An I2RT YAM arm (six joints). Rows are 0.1 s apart.
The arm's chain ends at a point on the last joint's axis. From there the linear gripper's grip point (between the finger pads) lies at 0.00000 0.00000 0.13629 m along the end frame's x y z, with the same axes.
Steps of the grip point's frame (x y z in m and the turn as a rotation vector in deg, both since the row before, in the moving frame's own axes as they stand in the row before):
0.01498 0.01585 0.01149 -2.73 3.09 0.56
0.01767 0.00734 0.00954 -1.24 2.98 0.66
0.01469 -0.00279 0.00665 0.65 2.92 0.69
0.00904 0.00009 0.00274 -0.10 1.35 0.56
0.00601 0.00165 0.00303 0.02 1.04 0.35
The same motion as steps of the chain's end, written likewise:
0.00767 0.00933 0.01184 -2.73 3.09 0.56
0.01060 0.00435 0.00976 -1.24 2.98 0.66
0.00774 -0.00129 0.00684 0.65 2.92 0.69
0.00583 -0.00016 0.00278 -0.10 1.35 0.56
0.00354 0.00169 0.00305 0.02 1.04 0.35

